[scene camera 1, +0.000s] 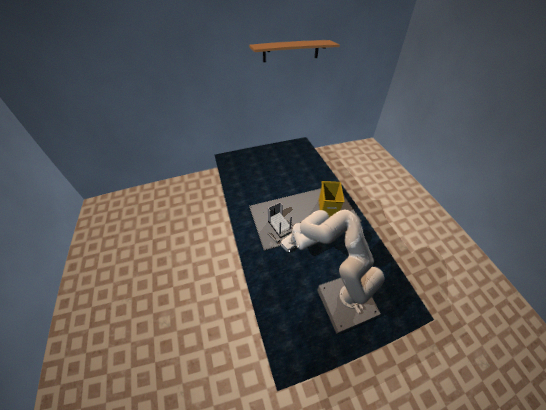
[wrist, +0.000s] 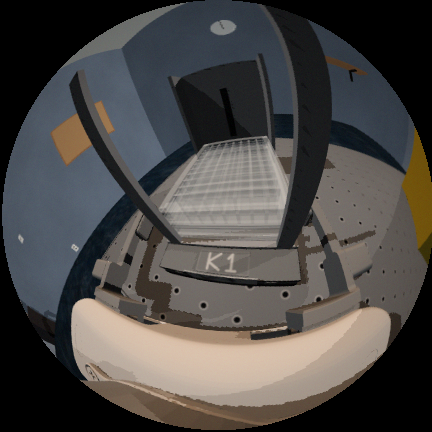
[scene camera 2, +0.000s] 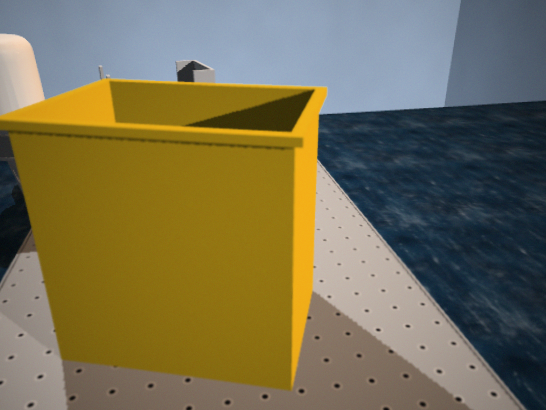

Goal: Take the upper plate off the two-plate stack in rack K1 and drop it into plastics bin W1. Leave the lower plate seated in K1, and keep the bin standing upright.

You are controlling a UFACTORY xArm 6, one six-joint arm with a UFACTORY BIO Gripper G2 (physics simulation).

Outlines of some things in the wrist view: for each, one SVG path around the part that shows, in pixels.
My gripper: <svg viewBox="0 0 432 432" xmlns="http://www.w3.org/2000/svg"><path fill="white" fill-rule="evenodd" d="M390 316L384 309L368 306L359 308L361 296L359 287L355 285L353 278L371 268L372 261L364 242L341 249L338 239L315 197L303 226L312 222L326 258L323 259L322 266L329 291L327 298L287 309L285 311L286 326L259 330L222 331L198 329L144 316L147 307L146 303L121 294L121 287L127 278L139 239L148 240L153 228L153 224L139 210L125 239L117 263L96 259L92 276L101 281L98 286L95 286L95 299L82 298L74 303L71 312L71 341L76 364L87 380L118 381L190 409L231 420L265 425L305 412L330 399L358 379L385 351L390 331Z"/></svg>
A white gridded plate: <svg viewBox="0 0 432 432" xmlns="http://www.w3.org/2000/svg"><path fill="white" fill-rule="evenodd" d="M267 136L243 137L203 144L175 181L158 208L173 228L279 229L289 181Z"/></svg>
